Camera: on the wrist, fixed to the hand. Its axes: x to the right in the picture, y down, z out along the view.
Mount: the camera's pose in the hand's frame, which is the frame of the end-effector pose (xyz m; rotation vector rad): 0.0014 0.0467 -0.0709 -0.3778 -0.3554 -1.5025
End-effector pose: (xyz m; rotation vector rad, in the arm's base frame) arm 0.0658 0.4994 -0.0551 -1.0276 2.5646 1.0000
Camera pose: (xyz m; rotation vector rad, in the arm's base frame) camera 0.0375 0.4766 0.0217 -2.0251 0.7661 0.9491
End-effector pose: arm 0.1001 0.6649 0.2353 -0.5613 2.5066 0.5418
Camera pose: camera 0.0488 0.6699 0.3028 -1.9476 1.0814 0.3927
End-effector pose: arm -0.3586 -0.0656 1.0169 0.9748 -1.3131 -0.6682
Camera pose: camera -0.2945 -0.0305 1.0602 1.4650 -0.4582 -2.1988
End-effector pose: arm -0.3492 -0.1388 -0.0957 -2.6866 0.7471 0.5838
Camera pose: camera -0.3520 -0.2046 -0.0421 -2.3959 -1.4749 0.6904
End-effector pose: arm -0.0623 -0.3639 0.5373 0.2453 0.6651 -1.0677
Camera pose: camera -0.0484 -0.3077 0.4752 -0.9173 0.6684 -2.2767
